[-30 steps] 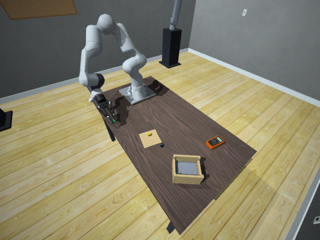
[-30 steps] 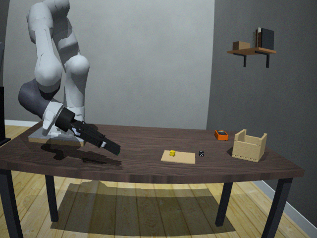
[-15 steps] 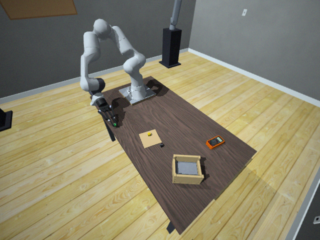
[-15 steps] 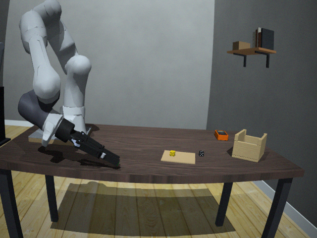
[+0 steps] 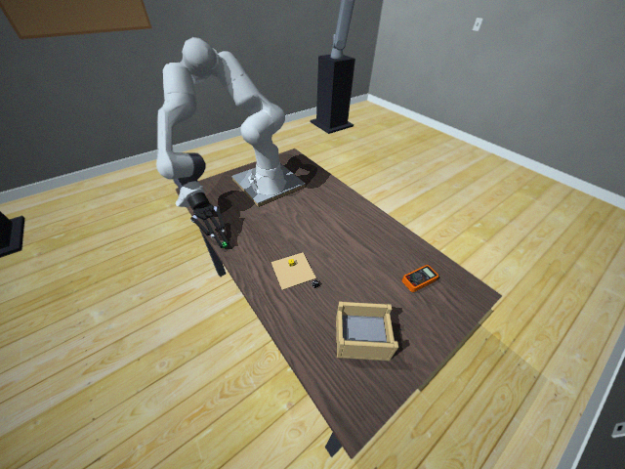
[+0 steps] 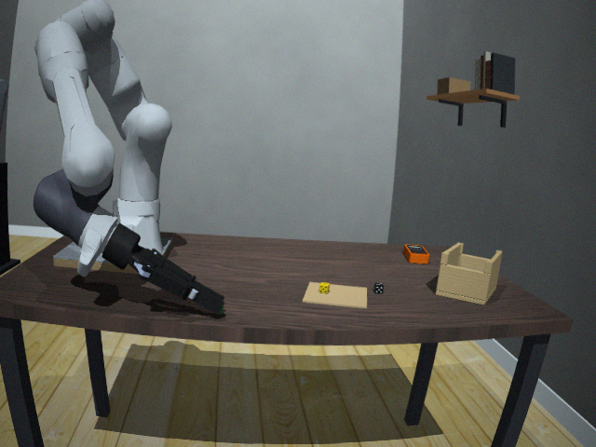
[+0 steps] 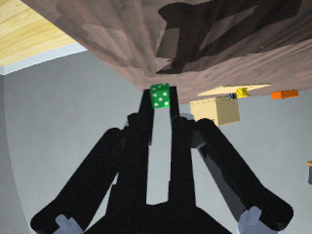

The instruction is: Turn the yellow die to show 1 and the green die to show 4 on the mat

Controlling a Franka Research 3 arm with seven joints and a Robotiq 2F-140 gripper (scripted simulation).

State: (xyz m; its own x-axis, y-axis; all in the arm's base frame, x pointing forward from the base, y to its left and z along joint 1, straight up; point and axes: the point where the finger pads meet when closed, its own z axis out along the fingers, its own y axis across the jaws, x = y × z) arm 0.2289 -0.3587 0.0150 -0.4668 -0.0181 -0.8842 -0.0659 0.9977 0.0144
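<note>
Right now my hand is 2 cm short of the green die and 2 cm above it. Also, from my hand: yellow die (25 cm ahead, 19 cm to the left, 3 cm below); black die (38 cm ahead, 21 cm to the left, 3 cm below); tan mat (28 cm ahead, 18 cm to the left, 4 cm below).
</note>
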